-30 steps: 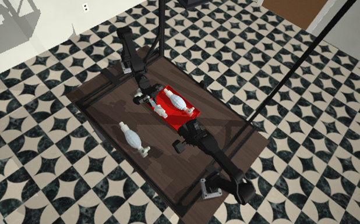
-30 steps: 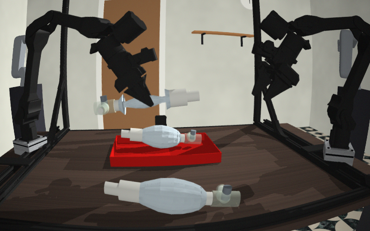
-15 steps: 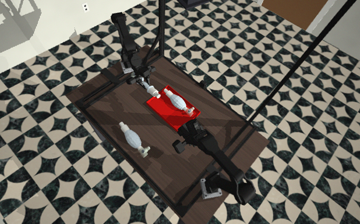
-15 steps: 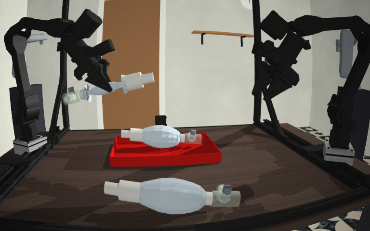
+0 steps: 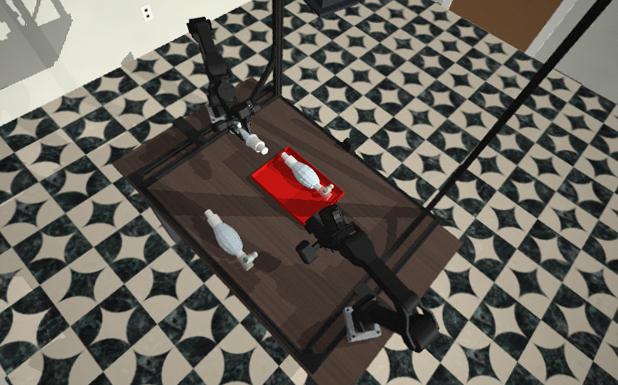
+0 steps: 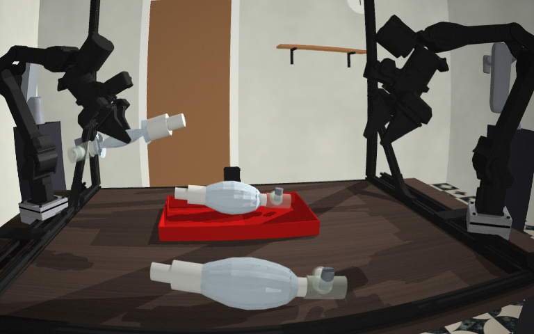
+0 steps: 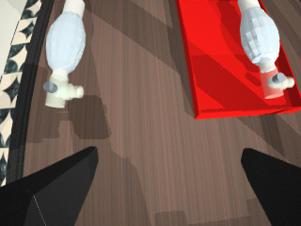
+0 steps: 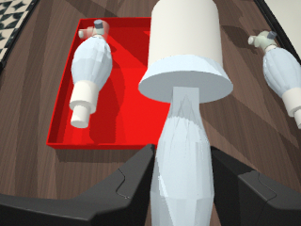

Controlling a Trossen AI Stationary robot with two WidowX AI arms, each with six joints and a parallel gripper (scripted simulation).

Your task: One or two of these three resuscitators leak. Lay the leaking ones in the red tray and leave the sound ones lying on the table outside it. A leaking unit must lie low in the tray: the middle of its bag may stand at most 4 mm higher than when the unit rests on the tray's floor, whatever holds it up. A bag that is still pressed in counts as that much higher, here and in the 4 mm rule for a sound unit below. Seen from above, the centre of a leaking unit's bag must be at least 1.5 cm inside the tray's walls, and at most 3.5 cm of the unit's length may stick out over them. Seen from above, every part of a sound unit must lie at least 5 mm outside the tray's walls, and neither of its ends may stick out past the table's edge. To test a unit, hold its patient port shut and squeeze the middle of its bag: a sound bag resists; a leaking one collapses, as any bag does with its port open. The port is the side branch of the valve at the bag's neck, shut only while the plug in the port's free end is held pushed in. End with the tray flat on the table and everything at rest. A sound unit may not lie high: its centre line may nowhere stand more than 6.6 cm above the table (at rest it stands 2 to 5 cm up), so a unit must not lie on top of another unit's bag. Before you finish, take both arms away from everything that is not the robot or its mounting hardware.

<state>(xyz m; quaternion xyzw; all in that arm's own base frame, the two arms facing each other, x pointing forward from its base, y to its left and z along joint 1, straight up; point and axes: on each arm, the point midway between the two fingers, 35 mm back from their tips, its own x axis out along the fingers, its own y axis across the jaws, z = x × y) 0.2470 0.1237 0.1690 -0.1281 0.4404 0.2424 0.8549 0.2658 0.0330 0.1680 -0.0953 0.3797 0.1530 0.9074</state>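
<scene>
My right gripper is now 12 cm past the red tray, 21 cm to the right of it and 21 cm above it.
</scene>
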